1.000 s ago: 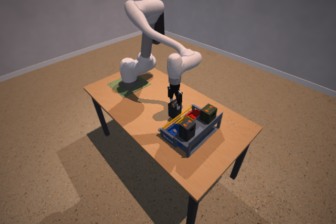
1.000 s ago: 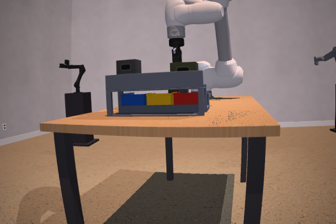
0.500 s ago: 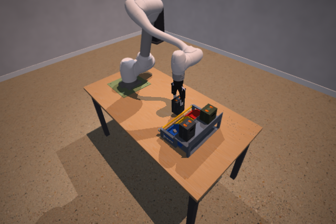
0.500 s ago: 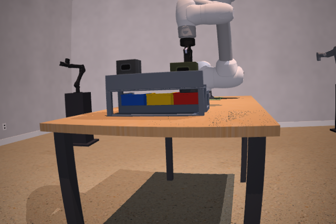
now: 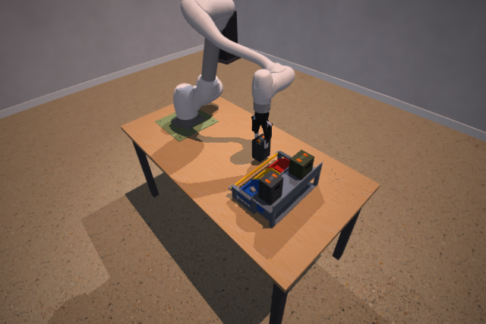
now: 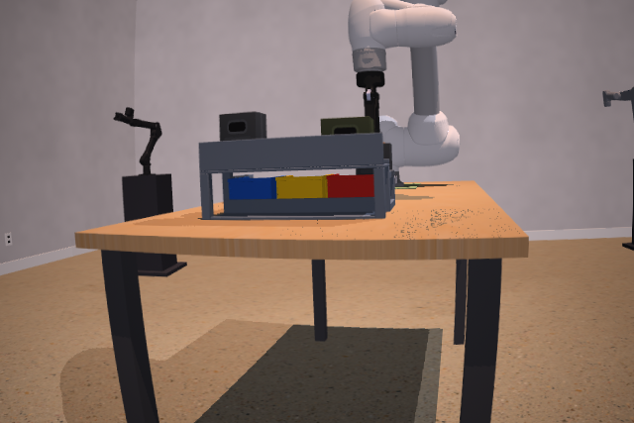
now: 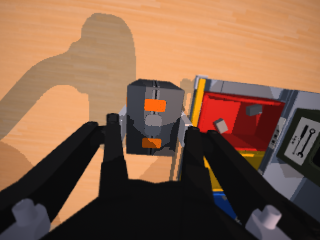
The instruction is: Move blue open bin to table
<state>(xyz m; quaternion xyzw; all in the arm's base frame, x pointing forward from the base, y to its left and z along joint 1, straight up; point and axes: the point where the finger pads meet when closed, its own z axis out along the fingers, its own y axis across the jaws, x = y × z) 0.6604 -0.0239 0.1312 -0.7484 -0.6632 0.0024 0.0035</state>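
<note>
Now: hand 5 cm above the dark box. Also, from my hand: thin yellow rod: 14 cm to the right, 8 cm below, 7 cm ahead; red bin: 18 cm ahead, 10 cm below, 4 cm to the right; yellow bin: 17 cm ahead, 15 cm to the right, 10 cm below.
</note>
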